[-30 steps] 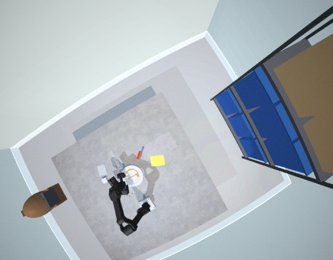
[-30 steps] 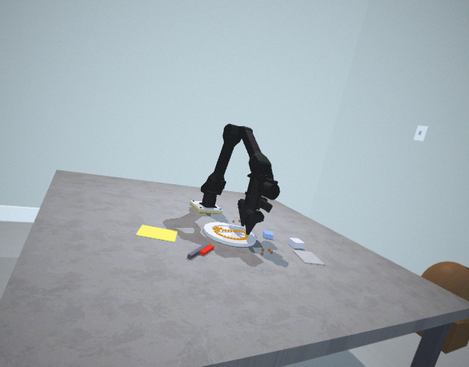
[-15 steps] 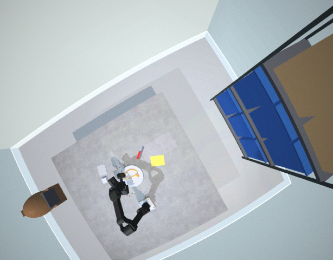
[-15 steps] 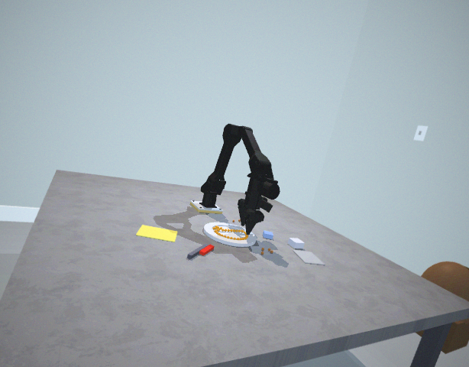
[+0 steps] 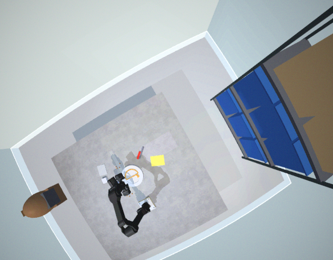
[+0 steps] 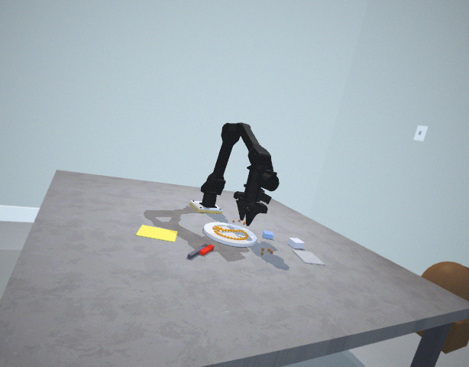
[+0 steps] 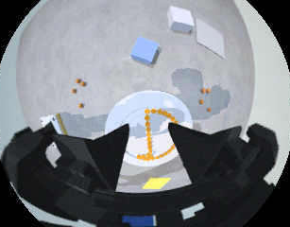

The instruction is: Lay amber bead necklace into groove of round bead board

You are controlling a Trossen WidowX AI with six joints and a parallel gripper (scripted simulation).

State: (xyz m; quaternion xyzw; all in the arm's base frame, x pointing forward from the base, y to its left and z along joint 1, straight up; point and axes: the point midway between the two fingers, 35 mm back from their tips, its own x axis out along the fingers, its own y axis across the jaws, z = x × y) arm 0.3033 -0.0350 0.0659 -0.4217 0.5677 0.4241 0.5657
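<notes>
My gripper tip is now 5 cm to the left of the round white bead board, 4 cm above it and 1 cm past it. Round my gripper tip: white block (18 cm to the left, 13 cm ahead, 4 cm below); blue block (11 cm to the left, 4 cm below, 3 cm ahead); grey sheet (22 cm ahead, 14 cm to the left, 5 cm below).
</notes>
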